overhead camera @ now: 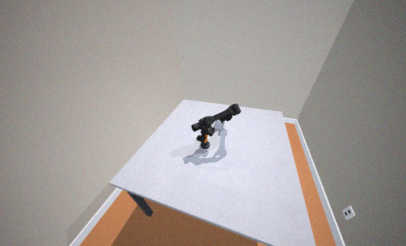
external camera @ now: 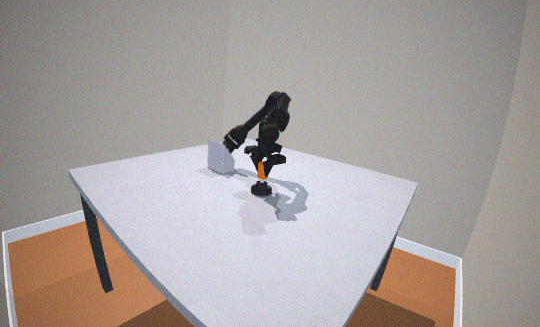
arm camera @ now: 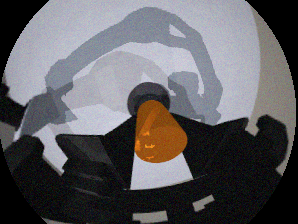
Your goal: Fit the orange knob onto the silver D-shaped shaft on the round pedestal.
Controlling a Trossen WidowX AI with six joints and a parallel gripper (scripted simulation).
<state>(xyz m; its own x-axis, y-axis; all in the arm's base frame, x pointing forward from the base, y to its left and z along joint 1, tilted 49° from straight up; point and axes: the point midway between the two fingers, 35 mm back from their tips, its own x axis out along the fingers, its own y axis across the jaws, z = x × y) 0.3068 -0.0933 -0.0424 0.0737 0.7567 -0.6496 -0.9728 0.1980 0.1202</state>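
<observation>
Now: gripper tip 3 cm below the orange knob. Round my gripper tip: round pedestal 4 cm below.
</observation>
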